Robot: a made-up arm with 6 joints.
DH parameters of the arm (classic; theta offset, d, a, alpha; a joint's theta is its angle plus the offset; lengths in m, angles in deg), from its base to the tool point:
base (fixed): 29.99 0 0.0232 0
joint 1: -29.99 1.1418 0.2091 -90
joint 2: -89.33 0 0.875 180
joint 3: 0.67 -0.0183 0.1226 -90
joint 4: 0 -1.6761 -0.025 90
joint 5: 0 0.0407 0.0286 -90
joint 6: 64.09 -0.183 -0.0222 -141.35
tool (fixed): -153.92 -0.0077 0 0
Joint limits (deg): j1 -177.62..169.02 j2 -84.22..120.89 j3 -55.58..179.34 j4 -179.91..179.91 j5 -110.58..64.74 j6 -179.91..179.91
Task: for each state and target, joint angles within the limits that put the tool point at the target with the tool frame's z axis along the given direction. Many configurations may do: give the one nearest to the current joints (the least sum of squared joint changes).
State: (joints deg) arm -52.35 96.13 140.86 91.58 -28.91 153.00
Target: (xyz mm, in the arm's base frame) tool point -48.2 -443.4 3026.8 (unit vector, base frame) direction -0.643 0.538 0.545
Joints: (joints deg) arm -78.48 74.48 179.34 100.52 -72.98 167.25
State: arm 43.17 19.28 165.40 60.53 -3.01 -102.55
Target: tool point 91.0 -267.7 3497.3 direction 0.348 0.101 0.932
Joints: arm 75.40 26.91 141.25 84.01 -49.54 -98.13
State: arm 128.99 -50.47 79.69 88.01 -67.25 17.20
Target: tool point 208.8 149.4 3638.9 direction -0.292 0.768 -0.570
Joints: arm 162.03 -27.31 58.02 64.53 -86.09 4.34
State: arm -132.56 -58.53 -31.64 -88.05 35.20 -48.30
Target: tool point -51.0 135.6 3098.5 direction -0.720 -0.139 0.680
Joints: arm -78.80 -74.37 -0.87 -126.18 50.60 -45.32
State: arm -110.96 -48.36 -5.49 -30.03 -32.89 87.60
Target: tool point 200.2 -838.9 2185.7 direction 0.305 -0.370 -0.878
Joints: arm -84.55 -83.01 -50.32 -42.77 -70.01 72.03
